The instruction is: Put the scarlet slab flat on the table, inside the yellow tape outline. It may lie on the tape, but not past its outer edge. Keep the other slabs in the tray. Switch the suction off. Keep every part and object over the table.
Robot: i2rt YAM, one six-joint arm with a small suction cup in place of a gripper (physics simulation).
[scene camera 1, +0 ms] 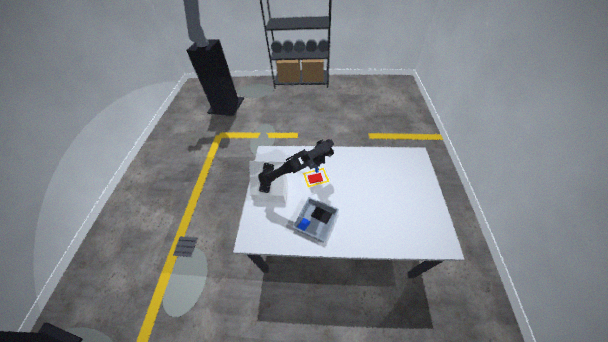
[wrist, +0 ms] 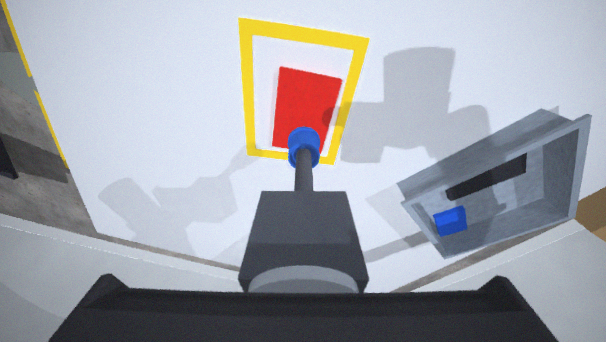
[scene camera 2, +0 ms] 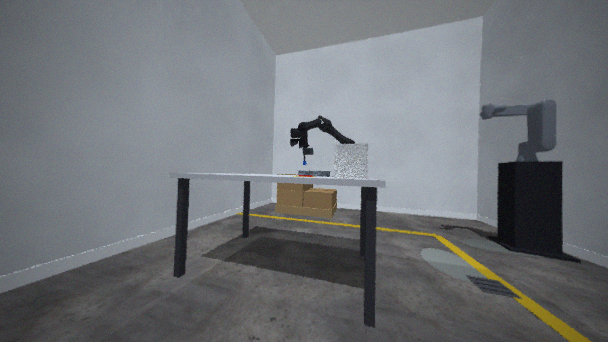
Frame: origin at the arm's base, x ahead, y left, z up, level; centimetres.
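Where they show: hand, its tool point: [scene camera 1: 316, 171] [wrist: 303, 141] [scene camera 2: 304, 164]; arm's base, origin of its link: [scene camera 1: 266, 177] [scene camera 2: 351, 155].
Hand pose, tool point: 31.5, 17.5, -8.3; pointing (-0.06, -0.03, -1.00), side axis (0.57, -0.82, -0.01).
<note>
Each offset is from my tool point to the top centre of the thing, as dx, dy, dz. Level surfaces: height alone.
The scarlet slab @(-1.0, -0.5, -8.2) [scene camera 1: 315, 178] [scene camera 2: 305, 176] [wrist: 307, 107] lies flat on the table inside the yellow tape outline [scene camera 1: 306, 180] [wrist: 249, 90], close to its right and near sides in the wrist view. The cup hides part of the slab's near edge there. My gripper [scene camera 1: 316, 170] [scene camera 2: 304, 163] [wrist: 304, 142], a blue suction cup, hangs above the slab with a gap, open and holding nothing. The grey tray @(+5.5, -34.6, -4.2) [scene camera 1: 331, 225] [scene camera 2: 322, 173] [wrist: 579, 165] holds a blue slab @(-2.0, -39.1, -8.0) [scene camera 1: 303, 224] [wrist: 451, 221] and a black slab @(+8.3, -29.8, -8.0) [scene camera 1: 321, 214] [wrist: 487, 176].
The arm's pale base block [scene camera 1: 270, 196] [scene camera 2: 351, 161] stands at the left end of the white table @(dz -9.2) [scene camera 1: 390, 200] in scene camera 1. The tray stands apart from the tape outline. A shelf rack [scene camera 1: 300, 23] and a grey arm on a black pedestal [scene camera 1: 212, 75] [scene camera 2: 530, 205] stand away from the table.
</note>
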